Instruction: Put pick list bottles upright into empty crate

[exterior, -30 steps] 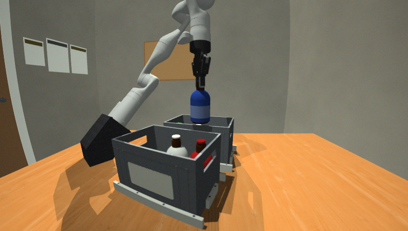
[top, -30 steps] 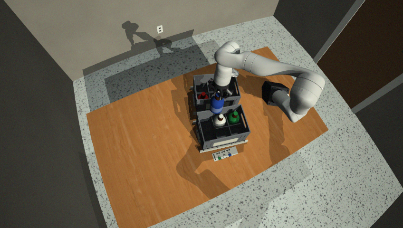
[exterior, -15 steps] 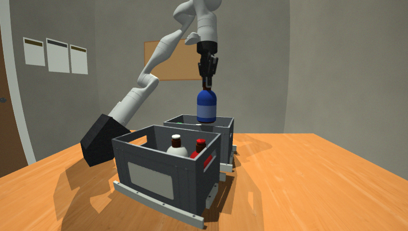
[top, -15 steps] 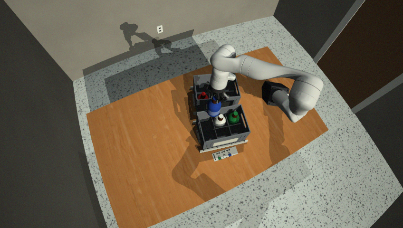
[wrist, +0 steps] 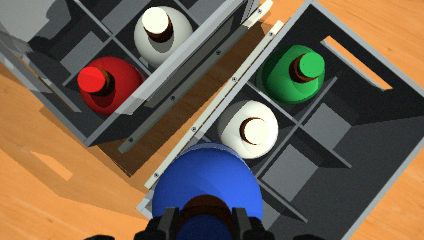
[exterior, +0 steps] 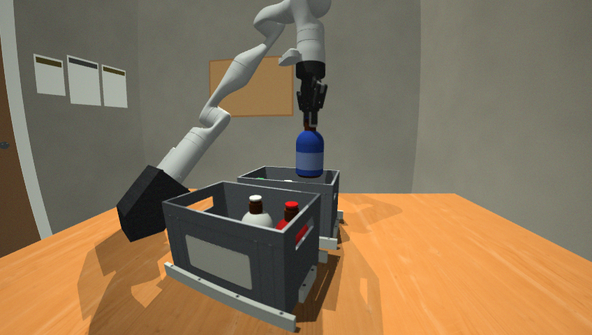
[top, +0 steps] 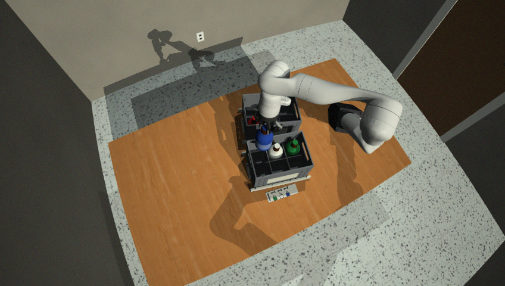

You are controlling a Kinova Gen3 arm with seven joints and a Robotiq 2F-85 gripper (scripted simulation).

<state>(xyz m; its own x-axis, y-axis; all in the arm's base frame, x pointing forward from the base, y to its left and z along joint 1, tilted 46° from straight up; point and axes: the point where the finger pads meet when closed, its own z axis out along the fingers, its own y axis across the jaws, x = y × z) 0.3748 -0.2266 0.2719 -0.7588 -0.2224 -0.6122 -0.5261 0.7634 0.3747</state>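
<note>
Now: the blue bottle 7 cm below my hand. Round my hand: red bottle 1 cm behind, 15 cm to the right, 25 cm below; green bottle 16 cm behind, 3 cm to the left, 25 cm below; pick list 5 cm behind, 20 cm to the left, 33 cm below.
</note>
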